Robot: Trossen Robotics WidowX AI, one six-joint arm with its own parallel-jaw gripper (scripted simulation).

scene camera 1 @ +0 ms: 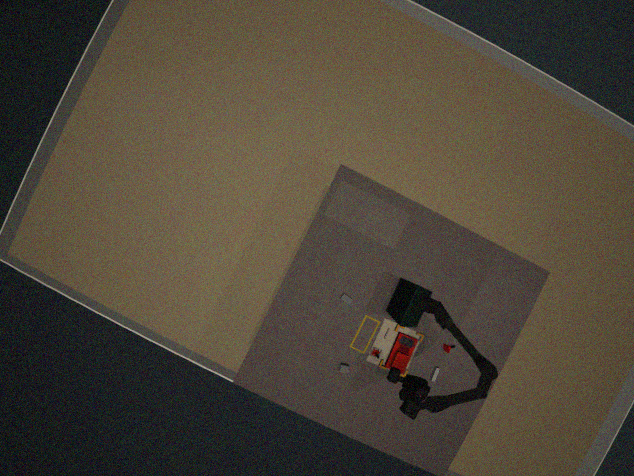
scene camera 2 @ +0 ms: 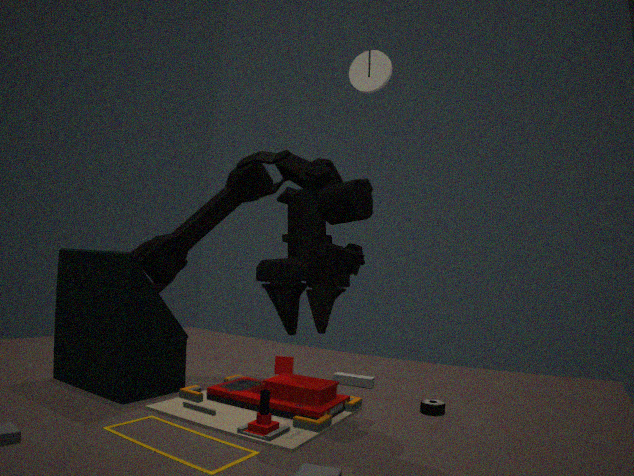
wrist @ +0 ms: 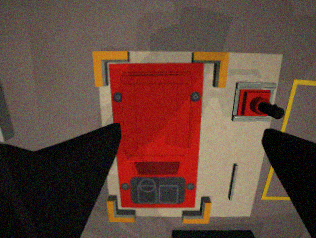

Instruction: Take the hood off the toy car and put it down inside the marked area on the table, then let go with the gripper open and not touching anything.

Path:
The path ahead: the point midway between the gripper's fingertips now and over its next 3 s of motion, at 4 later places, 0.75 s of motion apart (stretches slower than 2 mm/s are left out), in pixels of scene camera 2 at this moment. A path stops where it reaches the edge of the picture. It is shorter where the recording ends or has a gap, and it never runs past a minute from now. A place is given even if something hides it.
My gripper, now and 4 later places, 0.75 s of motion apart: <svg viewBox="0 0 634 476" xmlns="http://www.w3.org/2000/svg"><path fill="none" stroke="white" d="M307 334L305 350L304 364L302 377L301 384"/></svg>

